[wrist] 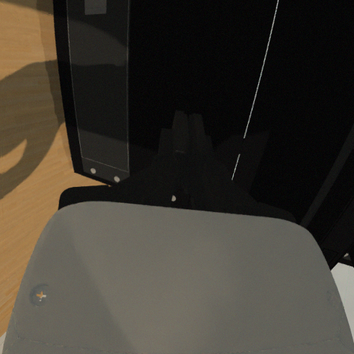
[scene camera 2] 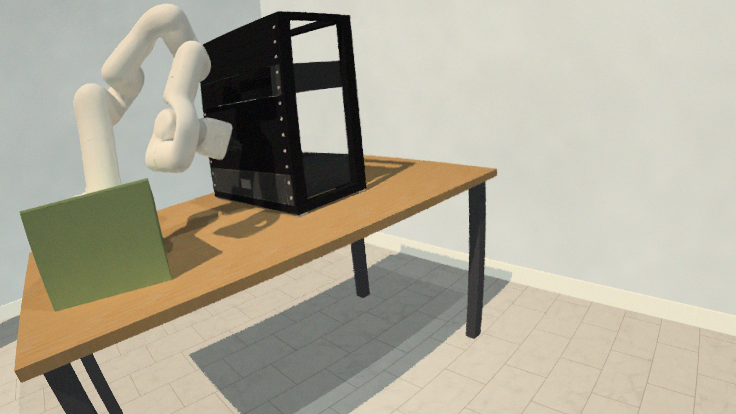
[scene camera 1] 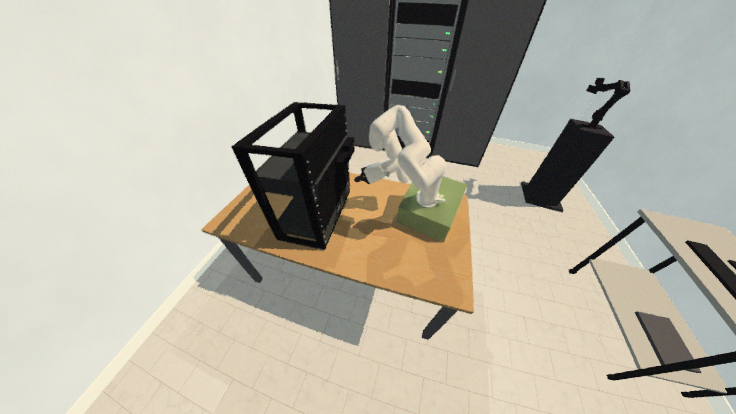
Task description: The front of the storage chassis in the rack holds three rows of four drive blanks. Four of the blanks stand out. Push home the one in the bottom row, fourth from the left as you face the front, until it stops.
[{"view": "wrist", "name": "gripper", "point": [183, 130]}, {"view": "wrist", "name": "black rack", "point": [122, 77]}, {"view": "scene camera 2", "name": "gripper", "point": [238, 146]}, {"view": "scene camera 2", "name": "black rack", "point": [255, 61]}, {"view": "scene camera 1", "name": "black rack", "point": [313, 167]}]
